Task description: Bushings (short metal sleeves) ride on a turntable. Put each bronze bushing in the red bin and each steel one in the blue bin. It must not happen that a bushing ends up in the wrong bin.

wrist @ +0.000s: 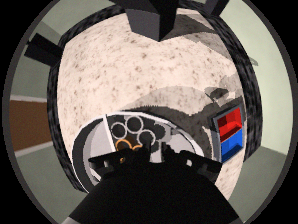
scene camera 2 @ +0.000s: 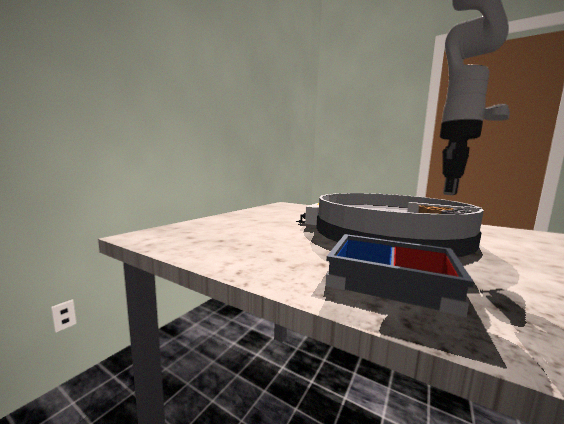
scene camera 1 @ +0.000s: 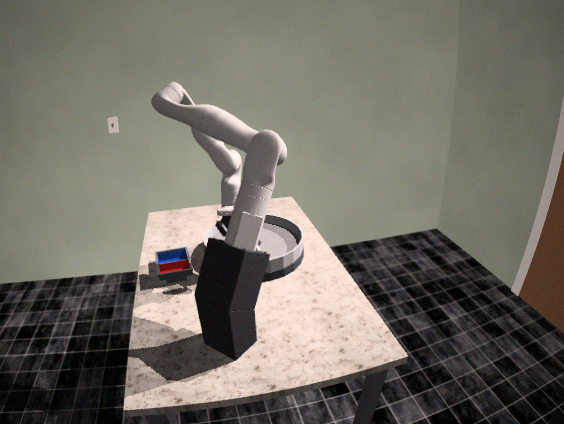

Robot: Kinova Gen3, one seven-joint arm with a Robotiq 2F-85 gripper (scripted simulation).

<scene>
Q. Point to a bin tray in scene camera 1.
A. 167, 263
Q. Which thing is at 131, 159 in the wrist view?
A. My gripper.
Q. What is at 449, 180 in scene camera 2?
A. My gripper.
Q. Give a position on a bin tray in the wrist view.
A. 232, 121
</scene>
